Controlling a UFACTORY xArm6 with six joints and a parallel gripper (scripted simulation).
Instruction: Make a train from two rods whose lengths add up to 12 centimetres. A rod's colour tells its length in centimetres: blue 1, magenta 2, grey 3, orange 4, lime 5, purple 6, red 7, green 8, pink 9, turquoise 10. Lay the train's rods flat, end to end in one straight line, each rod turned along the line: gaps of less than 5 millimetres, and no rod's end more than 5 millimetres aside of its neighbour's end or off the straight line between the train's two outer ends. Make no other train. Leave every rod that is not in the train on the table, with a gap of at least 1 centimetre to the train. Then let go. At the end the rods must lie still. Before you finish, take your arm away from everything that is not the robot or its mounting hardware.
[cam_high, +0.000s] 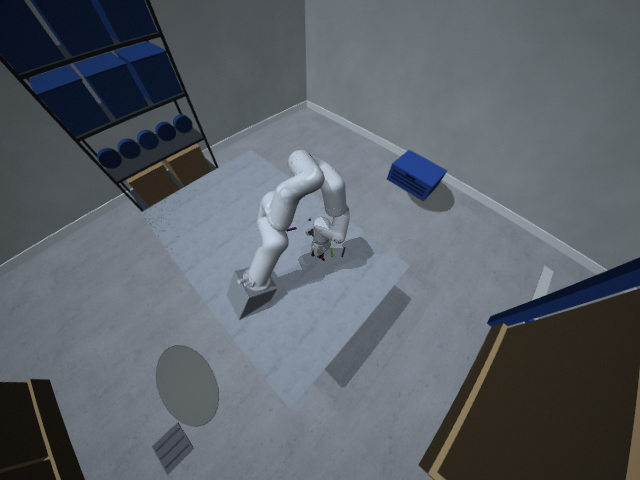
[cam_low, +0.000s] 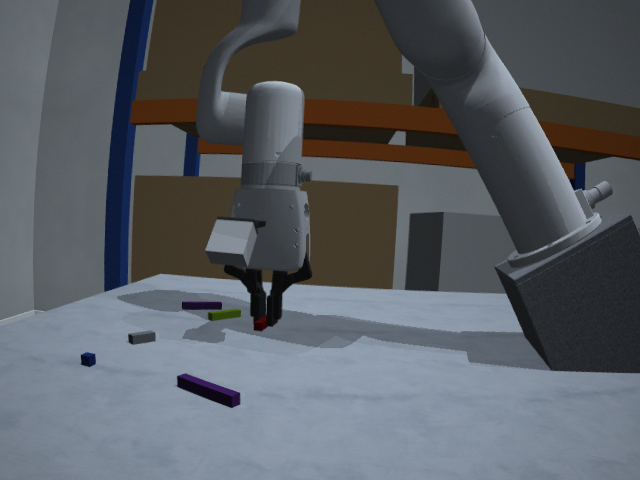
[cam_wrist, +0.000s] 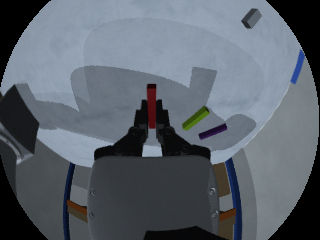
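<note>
Right now the lime rod is 60 mm ahead of my hand, 30 mm to the right of it and 20 mm below it. Also, from my hand: red rod (20 mm below); small blue rod (220 mm to the left, 130 mm ahead, 20 mm below); grey rod (120 mm to the left, 120 mm ahead, 20 mm below).
</note>
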